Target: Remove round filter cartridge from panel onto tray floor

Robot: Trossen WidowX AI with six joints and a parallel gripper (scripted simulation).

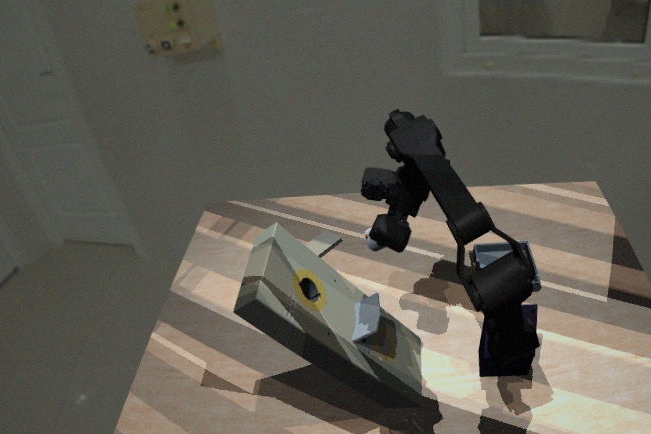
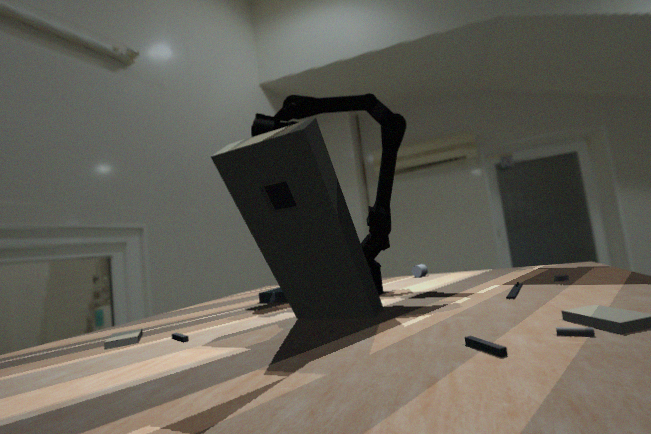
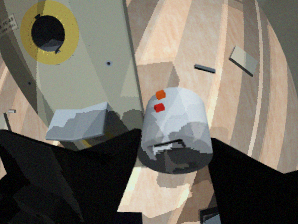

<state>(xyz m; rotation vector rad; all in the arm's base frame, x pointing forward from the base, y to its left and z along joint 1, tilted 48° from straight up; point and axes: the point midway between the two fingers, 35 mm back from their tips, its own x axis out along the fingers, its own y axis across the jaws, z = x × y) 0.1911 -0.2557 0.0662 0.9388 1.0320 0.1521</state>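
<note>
Now: the blue-grey tray 30 cm behind my gripper tip, 28 cm below it and 15 cm to the right of it. Also, from my gripper tip: filter cartridge: right at my gripper tip.
</note>
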